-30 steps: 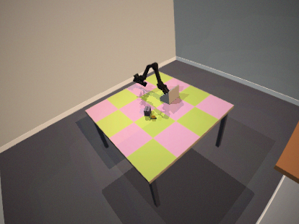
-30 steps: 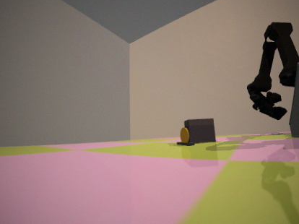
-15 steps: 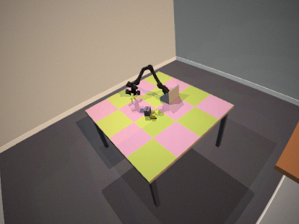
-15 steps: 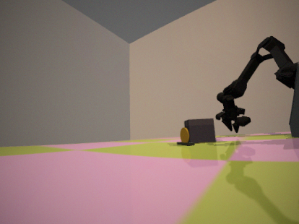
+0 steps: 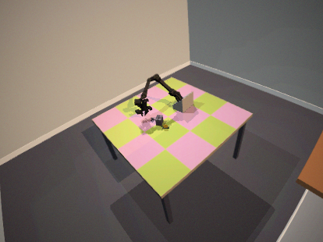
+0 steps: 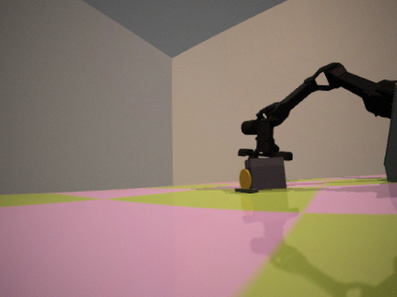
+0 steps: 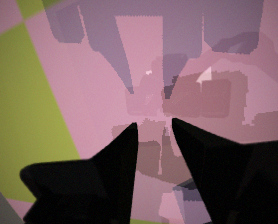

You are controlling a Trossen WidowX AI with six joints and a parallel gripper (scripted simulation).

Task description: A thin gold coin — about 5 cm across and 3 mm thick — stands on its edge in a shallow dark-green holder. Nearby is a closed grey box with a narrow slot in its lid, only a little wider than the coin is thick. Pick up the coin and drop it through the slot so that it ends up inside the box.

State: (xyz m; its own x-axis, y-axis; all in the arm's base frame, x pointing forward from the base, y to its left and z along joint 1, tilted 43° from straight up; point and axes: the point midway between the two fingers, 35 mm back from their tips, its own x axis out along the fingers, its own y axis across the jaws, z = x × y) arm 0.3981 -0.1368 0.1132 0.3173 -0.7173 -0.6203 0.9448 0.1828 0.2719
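The coin is 7 cm behind my gripper tip and 31 cm to the left of it.
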